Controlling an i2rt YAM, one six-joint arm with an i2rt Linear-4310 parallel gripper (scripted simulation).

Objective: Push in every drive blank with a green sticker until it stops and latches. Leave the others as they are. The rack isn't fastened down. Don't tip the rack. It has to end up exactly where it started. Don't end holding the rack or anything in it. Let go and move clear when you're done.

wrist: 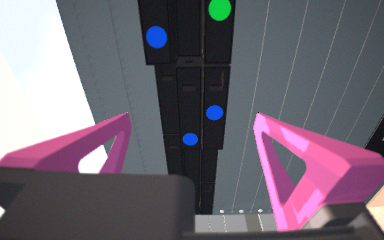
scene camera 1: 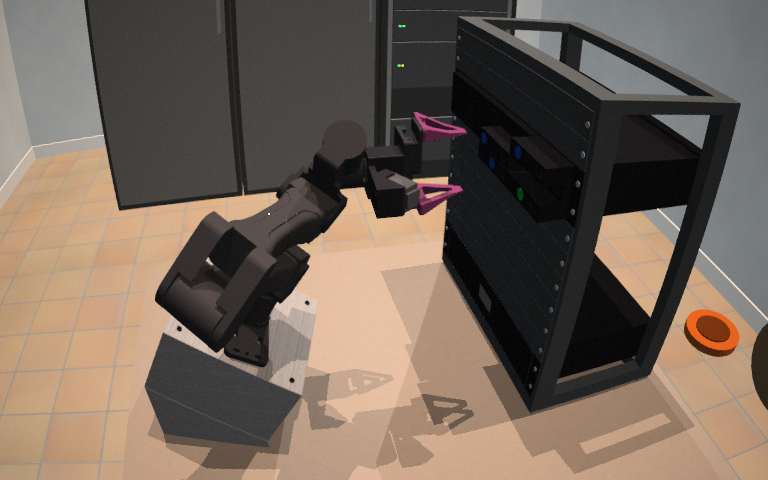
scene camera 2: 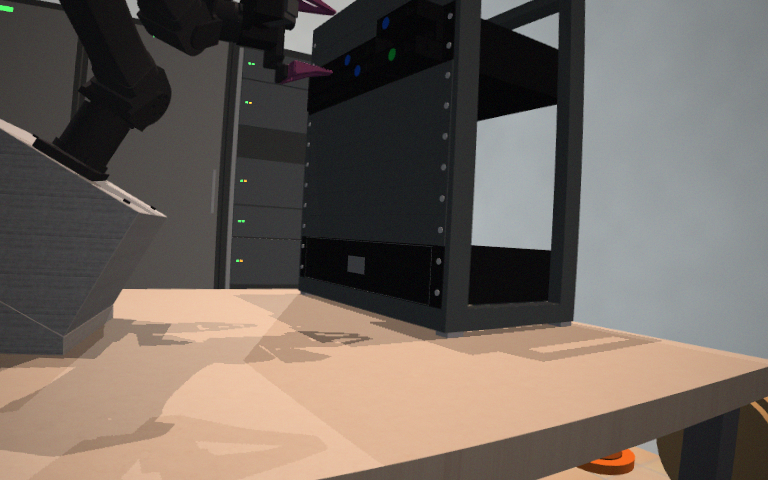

Path:
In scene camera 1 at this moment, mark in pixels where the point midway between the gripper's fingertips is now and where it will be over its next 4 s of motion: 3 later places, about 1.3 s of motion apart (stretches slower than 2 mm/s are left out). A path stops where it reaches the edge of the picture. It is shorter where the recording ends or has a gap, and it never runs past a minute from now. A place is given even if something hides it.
The gripper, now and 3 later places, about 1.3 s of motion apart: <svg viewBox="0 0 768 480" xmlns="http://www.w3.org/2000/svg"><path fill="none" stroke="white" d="M463 160L485 176L488 177L478 208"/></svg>

